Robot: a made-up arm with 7 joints. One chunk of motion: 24 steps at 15 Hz.
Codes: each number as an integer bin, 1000 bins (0 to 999) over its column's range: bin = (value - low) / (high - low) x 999, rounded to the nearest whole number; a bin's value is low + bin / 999 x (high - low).
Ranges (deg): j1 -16..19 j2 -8..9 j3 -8..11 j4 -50..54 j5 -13..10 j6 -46..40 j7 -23..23
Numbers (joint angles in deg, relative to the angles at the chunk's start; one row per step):
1: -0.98 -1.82 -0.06 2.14 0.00 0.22 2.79
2: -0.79 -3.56 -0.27 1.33 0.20 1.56 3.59
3: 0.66 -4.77 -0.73 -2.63 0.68 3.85 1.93
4: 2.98 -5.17 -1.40 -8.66 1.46 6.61 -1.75
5: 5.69 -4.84 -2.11 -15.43 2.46 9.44 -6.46
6: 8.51 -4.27 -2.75 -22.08 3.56 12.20 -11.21
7: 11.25 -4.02 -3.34 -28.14 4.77 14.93 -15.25
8: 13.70 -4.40 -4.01 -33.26 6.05 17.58 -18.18
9: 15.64 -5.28 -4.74 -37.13 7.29 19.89 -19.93
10: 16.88 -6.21 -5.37 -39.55 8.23 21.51 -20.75
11: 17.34 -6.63 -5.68 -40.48 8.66 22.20 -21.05
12: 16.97 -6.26 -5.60 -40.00 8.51 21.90 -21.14
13: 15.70 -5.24 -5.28 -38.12 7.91 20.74 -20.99
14: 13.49 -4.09 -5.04 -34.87 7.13 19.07 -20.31
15: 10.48 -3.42 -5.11 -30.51 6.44 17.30 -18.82
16: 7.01 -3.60 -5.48 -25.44 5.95 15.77 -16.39
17: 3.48 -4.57 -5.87 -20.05 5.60 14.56 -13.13
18: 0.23 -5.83 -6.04 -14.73 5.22 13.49 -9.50
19: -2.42 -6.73 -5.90 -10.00 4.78 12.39 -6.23
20: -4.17 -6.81 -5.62 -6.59 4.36 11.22 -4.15
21: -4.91 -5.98 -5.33 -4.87 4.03 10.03 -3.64
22: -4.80 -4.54 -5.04 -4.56 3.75 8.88 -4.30
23: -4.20 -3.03 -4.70 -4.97 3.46 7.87 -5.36
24: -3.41 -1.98 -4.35 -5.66 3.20 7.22 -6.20
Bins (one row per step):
1: 429 363 417 501 565 537 560
2: 434 261 406 493 573 552 577
3: 476 190 382 455 594 579 541
4: 542 166 347 397 628 611 461
5: 619 186 310 332 672 644 359
6: 700 219 276 268 719 676 256
7: 778 234 245 210 772 708 168
8: 848 212 210 161 827 739 105
9: 903 160 171 124 881 765 67
10: 938 105 138 100 922 784 49
11: 952 81 122 91 941 792 42
12: 941 102 126 96 934 789 40
13: 905 162 143 114 908 775 44
14: 842 230 156 145 874 756 58
15: 756 269 152 187 844 735 91
16: 657 259 132 236 823 718 144
17: 556 202 112 288 808 703 214
18: 463 128 103 339 791 691 293
19: 388 75 110 384 772 678 364
20: 338 70 125 417 754 665 409
21: 317 119 140 434 740 651 420
22: 320 203 156 436 728 638 406
23: 337 292 174 433 715 626 383
24: 359 354 192 426 704 618 365

